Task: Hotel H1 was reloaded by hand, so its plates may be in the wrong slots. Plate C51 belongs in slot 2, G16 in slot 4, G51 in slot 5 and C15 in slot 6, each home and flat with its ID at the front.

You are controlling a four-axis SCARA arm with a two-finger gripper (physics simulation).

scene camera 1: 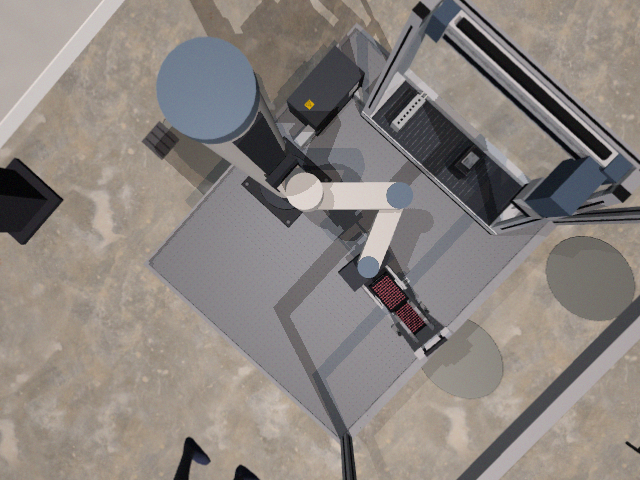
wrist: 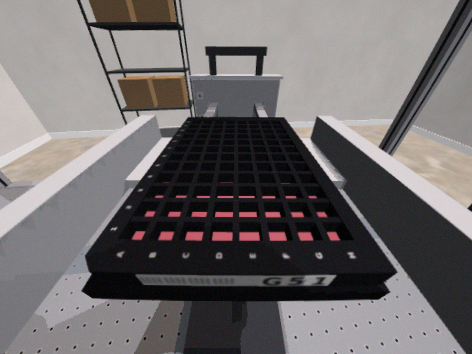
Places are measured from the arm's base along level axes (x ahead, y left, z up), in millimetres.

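Pixels of known places: gripper, fingertip midpoint: [scene camera 1: 393, 297] [wrist: 236, 130].
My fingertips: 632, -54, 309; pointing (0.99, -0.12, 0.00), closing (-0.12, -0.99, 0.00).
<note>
Behind a point stands the place of what it marks, as x, y, z.
Plate G51 [scene camera 1: 388, 292] {607, -52, 303} [wrist: 235, 200] {573, -47, 306}, black with pink-red wells, lies level between the fingers, its ID label facing the wrist camera. My gripper [scene camera 1: 394, 296] {632, -54, 309} [wrist: 236, 130] {632, -54, 309} is shut on it, with pads against both long sides. Hotel H1 [scene camera 1: 419, 353] {831, -138, 323} [wrist: 237, 92] {824, -80, 299} stands beyond the held plate; its back panel, black handle and two upper ledges show in the wrist view. Another red-welled plate [scene camera 1: 410, 316] {759, -65, 221} is in the hotel, beyond G51; its ID is not readable. C51, G16 and C15 cannot be identified, and the lower slots are hidden behind G51.
A framed enclosure [scene camera 1: 429, 170] {443, 460, 61} with a dark ribbed deck stands at the upper right of the perforated table [scene camera 1: 232, 268] {83, -468, 13}. A black box [scene camera 1: 330, 85] {-107, 417, 128} with a yellow mark stands near the arm's column. A shelf rack [wrist: 147, 108] with cartons stands behind the hotel.
</note>
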